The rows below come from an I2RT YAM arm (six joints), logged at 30 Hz.
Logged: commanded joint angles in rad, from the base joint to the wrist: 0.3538, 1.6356, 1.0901, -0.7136, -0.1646, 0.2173; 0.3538, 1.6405, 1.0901, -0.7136, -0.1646, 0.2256; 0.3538, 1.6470, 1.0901, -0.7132, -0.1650, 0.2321; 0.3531, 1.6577, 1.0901, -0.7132, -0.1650, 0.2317; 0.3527, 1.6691, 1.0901, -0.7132, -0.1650, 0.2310; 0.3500, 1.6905, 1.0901, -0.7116, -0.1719, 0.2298; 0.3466, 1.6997, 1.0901, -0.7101, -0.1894, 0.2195; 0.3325, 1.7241, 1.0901, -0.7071, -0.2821, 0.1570; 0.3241, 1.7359, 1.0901, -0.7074, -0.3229, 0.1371; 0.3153, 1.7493, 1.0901, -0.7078, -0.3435, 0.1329; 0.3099, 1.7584, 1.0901, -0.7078, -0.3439, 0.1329; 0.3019, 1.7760, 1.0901, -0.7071, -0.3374, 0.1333; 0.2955, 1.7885, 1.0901, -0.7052, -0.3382, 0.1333; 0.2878, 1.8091, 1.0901, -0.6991, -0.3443, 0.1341; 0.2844, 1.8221, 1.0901, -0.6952, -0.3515, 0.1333; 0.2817, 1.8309, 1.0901, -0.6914, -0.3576, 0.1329; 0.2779, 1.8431, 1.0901, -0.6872, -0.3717, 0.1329; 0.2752, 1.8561, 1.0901, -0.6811, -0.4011, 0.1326
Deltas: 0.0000, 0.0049, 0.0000, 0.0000, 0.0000, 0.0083; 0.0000, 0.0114, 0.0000, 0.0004, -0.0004, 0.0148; -0.0007, 0.0221, 0.0000, 0.0004, -0.0004, 0.0144; -0.0011, 0.0335, 0.0000, 0.0004, -0.0004, 0.0137; -0.0038, 0.0549, 0.0000, 0.0020, -0.0073, 0.0125; -0.0072, 0.0641, 0.0000, 0.0035, -0.0248, 0.0022; -0.0213, 0.0885, 0.0000, 0.0065, -0.1175, -0.0603; -0.0297, 0.1003, 0.0000, 0.0062, -0.1583, -0.0802; -0.0385, 0.1137, 0.0000, 0.0058, -0.1789, -0.0844; -0.0439, 0.1228, 0.0000, 0.0058, -0.1793, -0.0844; -0.0519, 0.1404, 0.0000, 0.0065, -0.1728, -0.0840; -0.0583, 0.1529, 0.0000, 0.0084, -0.1736, -0.0840; -0.0660, 0.1735, 0.0000, 0.0145, -0.1797, -0.0832; -0.0694, 0.1865, 0.0000, 0.0184, -0.1869, -0.0840; -0.0721, 0.1953, 0.0000, 0.0222, -0.1930, -0.0844; -0.0759, 0.2075, 0.0000, 0.0264, -0.2071, -0.0844; -0.0786, 0.2205, 0.0000, 0.0325, -0.2365, -0.0847
